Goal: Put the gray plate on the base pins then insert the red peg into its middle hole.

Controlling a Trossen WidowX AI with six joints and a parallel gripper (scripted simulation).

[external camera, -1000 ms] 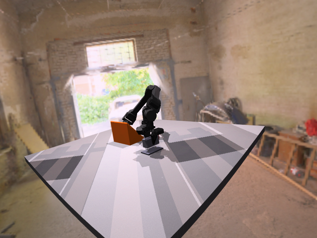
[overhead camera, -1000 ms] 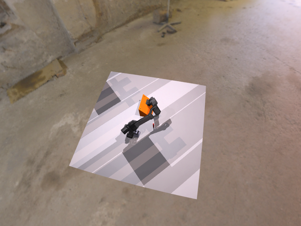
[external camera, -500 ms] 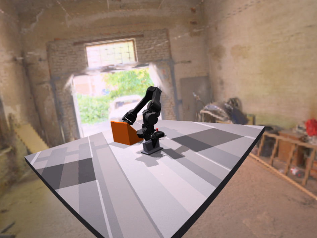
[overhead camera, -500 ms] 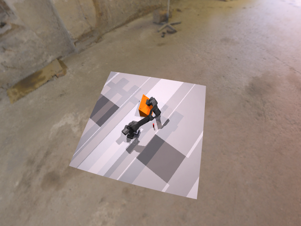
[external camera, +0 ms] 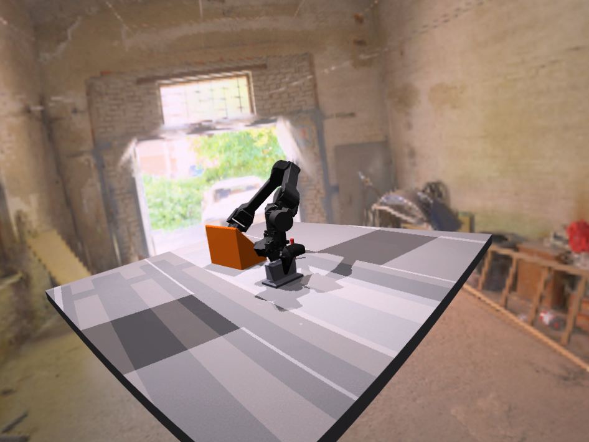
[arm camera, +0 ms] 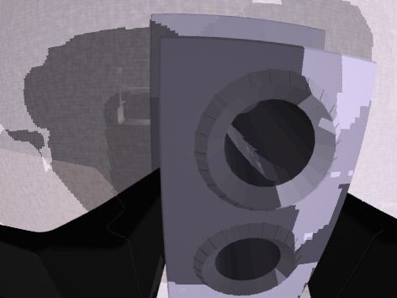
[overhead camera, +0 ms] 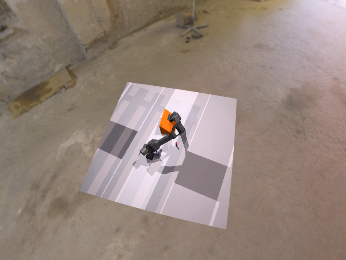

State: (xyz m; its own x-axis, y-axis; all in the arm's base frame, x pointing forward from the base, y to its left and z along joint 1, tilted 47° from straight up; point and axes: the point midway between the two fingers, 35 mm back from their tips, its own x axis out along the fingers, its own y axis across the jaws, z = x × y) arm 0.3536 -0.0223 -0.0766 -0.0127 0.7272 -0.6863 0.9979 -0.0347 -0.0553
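Now: gripper tip 2 cm above the base. Also, from my gripper tip: red peg: 12 cm behind, 19 cm to the left, 1 cm above; gray plate: 3 cm above.
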